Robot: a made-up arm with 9 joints. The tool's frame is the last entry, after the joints. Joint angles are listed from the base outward.
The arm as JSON. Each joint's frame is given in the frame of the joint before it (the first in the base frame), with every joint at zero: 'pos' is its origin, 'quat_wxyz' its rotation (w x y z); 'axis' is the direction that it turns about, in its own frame. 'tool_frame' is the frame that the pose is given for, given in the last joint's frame.
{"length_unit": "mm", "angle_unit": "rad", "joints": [
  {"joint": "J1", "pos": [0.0, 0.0, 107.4], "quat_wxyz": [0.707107, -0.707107, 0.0, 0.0], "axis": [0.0, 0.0, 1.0]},
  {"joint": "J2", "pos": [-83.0, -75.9, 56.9], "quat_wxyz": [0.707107, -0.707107, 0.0, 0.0], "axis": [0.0, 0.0, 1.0]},
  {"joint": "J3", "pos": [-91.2, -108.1, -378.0], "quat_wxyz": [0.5, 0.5, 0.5, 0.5], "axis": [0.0, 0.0, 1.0]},
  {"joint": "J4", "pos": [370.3, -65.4, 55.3], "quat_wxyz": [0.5, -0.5, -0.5, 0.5], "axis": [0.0, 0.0, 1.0]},
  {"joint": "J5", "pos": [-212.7, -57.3, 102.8], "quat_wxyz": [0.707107, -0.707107, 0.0, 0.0], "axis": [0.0, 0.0, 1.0]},
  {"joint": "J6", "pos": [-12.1, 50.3, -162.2], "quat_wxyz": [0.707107, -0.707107, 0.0, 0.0], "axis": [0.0, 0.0, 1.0]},
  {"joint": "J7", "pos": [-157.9, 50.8, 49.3], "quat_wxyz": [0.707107, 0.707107, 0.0, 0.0], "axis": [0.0, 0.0, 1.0]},
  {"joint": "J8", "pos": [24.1, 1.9, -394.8], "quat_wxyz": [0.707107, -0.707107, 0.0, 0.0], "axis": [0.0, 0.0, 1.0]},
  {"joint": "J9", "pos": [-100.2, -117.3, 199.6], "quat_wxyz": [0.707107, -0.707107, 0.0, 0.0], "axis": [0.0, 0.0, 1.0]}
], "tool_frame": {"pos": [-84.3, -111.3, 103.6], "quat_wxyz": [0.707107, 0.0, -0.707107, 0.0]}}
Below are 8 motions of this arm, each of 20 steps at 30 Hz.
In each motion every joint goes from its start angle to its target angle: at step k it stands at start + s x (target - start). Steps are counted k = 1, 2, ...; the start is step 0. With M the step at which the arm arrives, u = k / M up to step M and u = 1 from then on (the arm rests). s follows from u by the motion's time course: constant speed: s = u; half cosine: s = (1 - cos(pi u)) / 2; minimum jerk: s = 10 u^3 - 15 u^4 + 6 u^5.
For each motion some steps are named. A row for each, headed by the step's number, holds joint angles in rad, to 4 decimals.
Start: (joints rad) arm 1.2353 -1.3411 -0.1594 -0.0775 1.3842 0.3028 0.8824 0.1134 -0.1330
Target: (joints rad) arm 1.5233 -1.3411 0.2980 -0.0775 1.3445 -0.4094 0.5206 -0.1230 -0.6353
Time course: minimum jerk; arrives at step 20
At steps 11, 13, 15, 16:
11: 1.4061 -1.3411 0.1119 -0.0775 1.3607 -0.1196 0.6678 -0.0268 -0.4309
13: 1.4556 -1.3411 0.1904 -0.0775 1.3538 -0.2419 0.6057 -0.0674 -0.5172
15: 1.4935 -1.3411 0.2507 -0.0775 1.3486 -0.3357 0.5581 -0.0985 -0.5833
16: 1.5066 -1.3411 0.2715 -0.0775 1.3468 -0.3681 0.5416 -0.1093 -0.6062

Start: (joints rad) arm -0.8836 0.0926 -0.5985 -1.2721 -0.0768 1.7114 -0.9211 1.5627 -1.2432
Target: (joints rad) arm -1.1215 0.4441 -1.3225 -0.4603 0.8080 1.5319 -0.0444 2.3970 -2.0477
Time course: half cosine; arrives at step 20
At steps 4, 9, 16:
4: -0.9063 0.1262 -0.6676 -1.1946 0.0077 1.6943 -0.8374 1.6424 -1.3200
9: -0.9839 0.2409 -0.9039 -0.9297 0.2964 1.6357 -0.5513 1.9146 -1.5825
16: -1.0988 0.4105 -1.2534 -0.5378 0.7235 1.5490 -0.1281 2.3173 -1.9709

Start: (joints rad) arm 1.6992 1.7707 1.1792 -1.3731 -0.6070 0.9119 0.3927 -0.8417 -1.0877
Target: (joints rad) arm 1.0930 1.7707 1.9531 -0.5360 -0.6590 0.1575 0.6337 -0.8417 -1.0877
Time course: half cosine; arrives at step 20
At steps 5, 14, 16, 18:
5: 1.6104 1.7707 1.2925 -1.2505 -0.6146 0.8014 0.4280 -0.8417 -1.0877
14: 1.2179 1.7707 1.7936 -0.7085 -0.6483 0.3130 0.5840 -0.8417 -1.0877
16: 1.1509 1.7707 1.8792 -0.6159 -0.6540 0.2295 0.6107 -0.8417 -1.0877
18: 1.1078 1.7707 1.9342 -0.5565 -0.6577 0.1760 0.6278 -0.8417 -1.0877

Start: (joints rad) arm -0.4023 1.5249 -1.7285 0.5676 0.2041 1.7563 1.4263 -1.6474 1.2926
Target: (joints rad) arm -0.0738 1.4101 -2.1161 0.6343 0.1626 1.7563 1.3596 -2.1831 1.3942
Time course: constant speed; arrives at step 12
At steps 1, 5, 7, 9, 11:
1: -0.3749 1.5153 -1.7608 0.5732 0.2006 1.7563 1.4207 -1.6920 1.3011
5: -0.2654 1.4771 -1.8900 0.5954 0.1868 1.7563 1.3985 -1.8706 1.3349
7: -0.2107 1.4579 -1.9546 0.6065 0.1799 1.7563 1.3874 -1.9599 1.3519
9: -0.1559 1.4388 -2.0192 0.6176 0.1730 1.7563 1.3763 -2.0492 1.3688
11: -0.1012 1.4197 -2.0838 0.6287 0.1661 1.7563 1.3652 -2.1385 1.3857

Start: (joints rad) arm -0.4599 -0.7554 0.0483 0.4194 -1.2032 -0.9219 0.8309 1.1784 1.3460
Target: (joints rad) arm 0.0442 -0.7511 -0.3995 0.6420 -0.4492 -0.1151 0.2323 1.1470 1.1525
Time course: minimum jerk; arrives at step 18
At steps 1, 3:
1: -0.4591 -0.7554 0.0476 0.4198 -1.2020 -0.9206 0.8300 1.1784 1.3457
3: -0.4420 -0.7552 0.0324 0.4273 -1.1764 -0.8933 0.8097 1.1773 1.3391

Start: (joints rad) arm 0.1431 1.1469 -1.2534 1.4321 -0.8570 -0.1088 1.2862 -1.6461 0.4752
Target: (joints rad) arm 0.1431 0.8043 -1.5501 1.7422 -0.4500 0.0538 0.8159 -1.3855 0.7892
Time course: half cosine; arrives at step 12
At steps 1, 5, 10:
1: 0.1431 1.1411 -1.2585 1.4374 -0.8501 -0.1060 1.2782 -1.6417 0.4805
5: 0.1431 1.0199 -1.3634 1.5470 -0.7062 -0.0485 1.1119 -1.5495 0.5916
10: 0.1431 0.8272 -1.5302 1.7214 -0.4773 0.0429 0.8474 -1.4030 0.7682

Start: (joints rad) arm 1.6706 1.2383 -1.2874 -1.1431 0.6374 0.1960 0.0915 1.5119 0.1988
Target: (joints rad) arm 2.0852 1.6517 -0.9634 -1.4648 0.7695 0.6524 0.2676 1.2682 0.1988
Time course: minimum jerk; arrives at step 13
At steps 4, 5, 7, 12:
4: 1.7425 1.3100 -1.2312 -1.1989 0.6603 0.2751 0.1220 1.4696 0.1988
5: 1.7913 1.3587 -1.1930 -1.2368 0.6759 0.3289 0.1428 1.4409 0.1988
7: 1.9077 1.4747 -1.1021 -1.3271 0.7129 0.4570 0.1922 1.3725 0.1988
12: 2.0835 1.6500 -0.9647 -1.4635 0.7690 0.6506 0.2669 1.2692 0.1988

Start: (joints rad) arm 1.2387 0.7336 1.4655 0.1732 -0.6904 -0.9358 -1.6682 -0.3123 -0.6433
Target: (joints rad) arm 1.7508 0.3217 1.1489 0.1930 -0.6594 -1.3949 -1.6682 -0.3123 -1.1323
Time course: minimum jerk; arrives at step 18
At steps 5, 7, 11, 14, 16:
5: 1.3078 0.6780 1.4228 0.1759 -0.6862 -0.9978 -1.6682 -0.3123 -0.7093
7: 1.3915 0.6107 1.3710 0.1791 -0.6811 -1.0728 -1.6682 -0.3123 -0.7892
11: 1.5980 0.4446 1.2434 0.1871 -0.6687 -1.2579 -1.6682 -0.3123 -0.9864
14: 1.7117 0.3532 1.1731 0.1915 -0.6618 -1.3598 -1.6682 -0.3123 -1.0949
16: 1.7449 0.3265 1.1526 0.1928 -0.6598 -1.3896 -1.6682 -0.3123 -1.1267

